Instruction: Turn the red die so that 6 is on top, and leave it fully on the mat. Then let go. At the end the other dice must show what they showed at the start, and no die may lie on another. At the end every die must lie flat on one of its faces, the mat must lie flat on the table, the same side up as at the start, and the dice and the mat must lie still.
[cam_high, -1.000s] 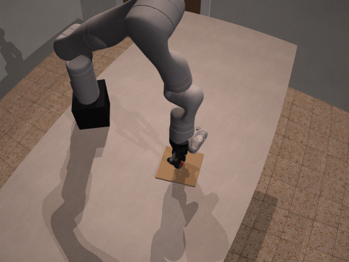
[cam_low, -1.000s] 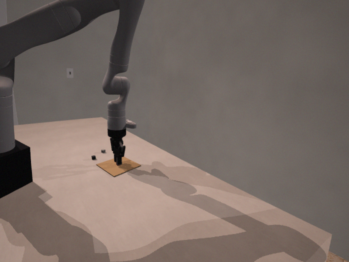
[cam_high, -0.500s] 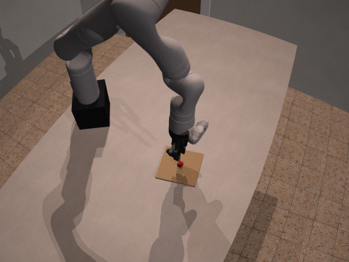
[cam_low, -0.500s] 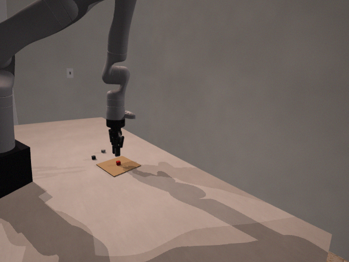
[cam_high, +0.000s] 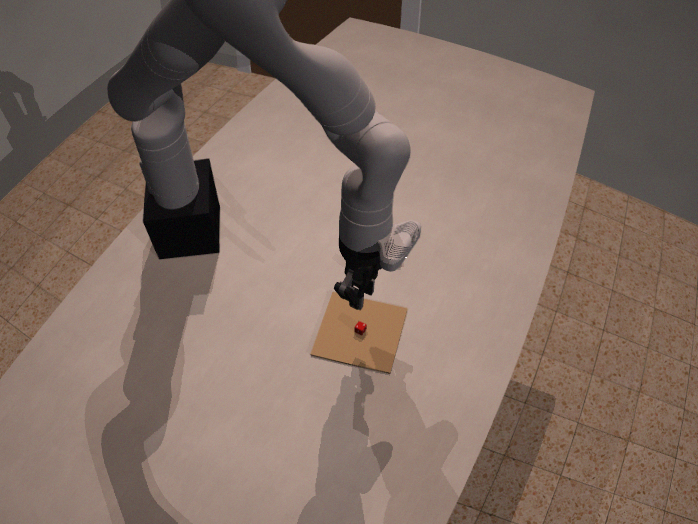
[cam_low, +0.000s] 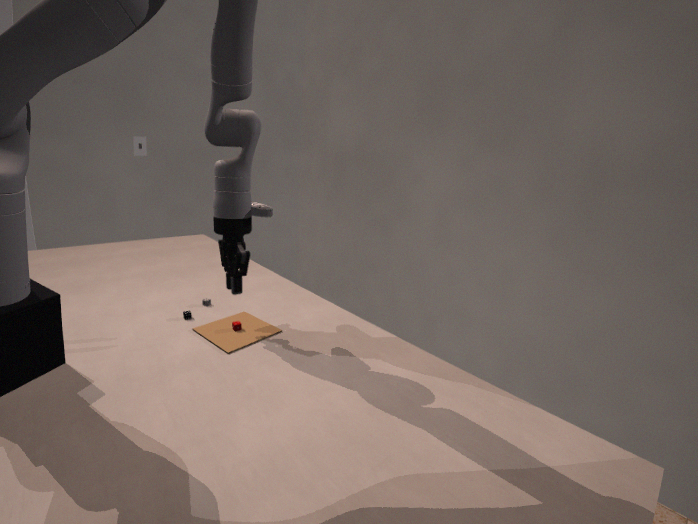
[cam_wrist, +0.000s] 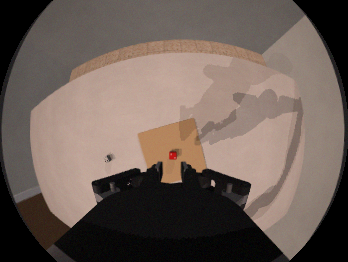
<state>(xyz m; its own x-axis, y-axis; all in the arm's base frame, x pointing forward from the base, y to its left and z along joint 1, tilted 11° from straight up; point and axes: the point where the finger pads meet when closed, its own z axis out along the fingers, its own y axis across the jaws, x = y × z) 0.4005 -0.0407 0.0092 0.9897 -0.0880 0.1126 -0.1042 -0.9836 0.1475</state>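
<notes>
The red die is 10 cm below my hand. Round my hand: black die 12 cm to the left, 10 cm below, 7 cm behind; grey die 18 cm to the left, 10 cm below; tan mat 11 cm below.
</notes>
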